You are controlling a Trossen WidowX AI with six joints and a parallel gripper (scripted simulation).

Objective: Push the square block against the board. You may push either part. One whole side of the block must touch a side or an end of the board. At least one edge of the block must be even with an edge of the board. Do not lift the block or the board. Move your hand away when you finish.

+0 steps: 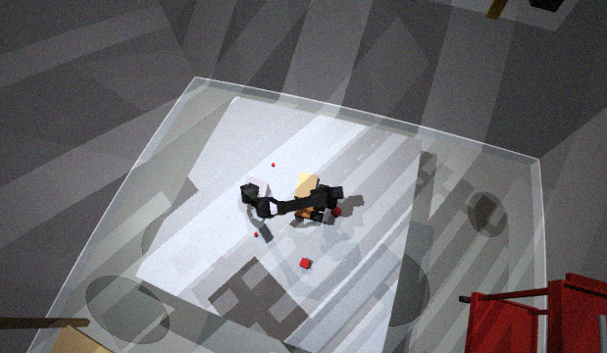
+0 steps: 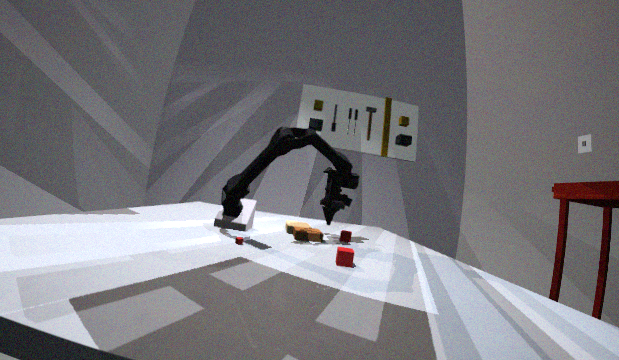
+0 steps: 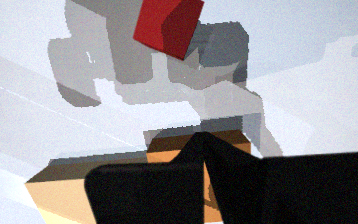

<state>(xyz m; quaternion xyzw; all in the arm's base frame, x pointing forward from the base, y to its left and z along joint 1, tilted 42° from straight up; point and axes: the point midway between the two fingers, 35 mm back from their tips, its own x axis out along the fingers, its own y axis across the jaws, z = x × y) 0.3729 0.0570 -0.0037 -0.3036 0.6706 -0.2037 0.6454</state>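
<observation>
My gripper tip is 80 mm past the orange square block, 10 mm to the left of it and 40 mm above it. The rest, counted from my gripper tip: tan board (130 mm behind, 110 mm to the left, 40 mm below).
</observation>
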